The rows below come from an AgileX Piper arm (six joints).
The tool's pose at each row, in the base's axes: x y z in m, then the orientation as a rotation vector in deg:
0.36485, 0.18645, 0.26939, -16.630, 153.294, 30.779
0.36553, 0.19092, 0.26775, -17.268, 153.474, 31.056
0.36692, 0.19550, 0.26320, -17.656, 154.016, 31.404
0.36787, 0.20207, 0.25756, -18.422, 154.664, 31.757
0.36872, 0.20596, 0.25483, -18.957, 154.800, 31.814
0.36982, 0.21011, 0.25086, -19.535, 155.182, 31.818
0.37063, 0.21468, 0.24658, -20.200, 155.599, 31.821
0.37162, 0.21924, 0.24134, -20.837, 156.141, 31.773
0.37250, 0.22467, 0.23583, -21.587, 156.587, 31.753
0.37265, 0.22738, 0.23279, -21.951, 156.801, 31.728
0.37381, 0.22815, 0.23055, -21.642, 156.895, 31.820
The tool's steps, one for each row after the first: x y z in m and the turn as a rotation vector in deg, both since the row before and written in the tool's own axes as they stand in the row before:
-0.00048, 0.00332, 0.00344, -0.281, 0.342, -0.333
0.00003, 0.00225, 0.00621, -0.276, 0.639, -0.065
0.00053, 0.00378, 0.00783, -0.329, 0.830, -0.286
-0.00026, 0.00233, 0.00422, -0.110, 0.262, -0.308
-0.00008, 0.00207, 0.00547, -0.069, 0.504, -0.281
0.00018, 0.00242, 0.00583, -0.080, 0.560, -0.328
0.00031, 0.00203, 0.00671, -0.037, 0.669, -0.283
0.00027, 0.00275, 0.00728, -0.074, 0.610, -0.374
0.00046, 0.00136, 0.00381, -0.026, 0.293, -0.183
-0.00040, -0.00042, 0.00257, -0.022, 0.018, 0.238

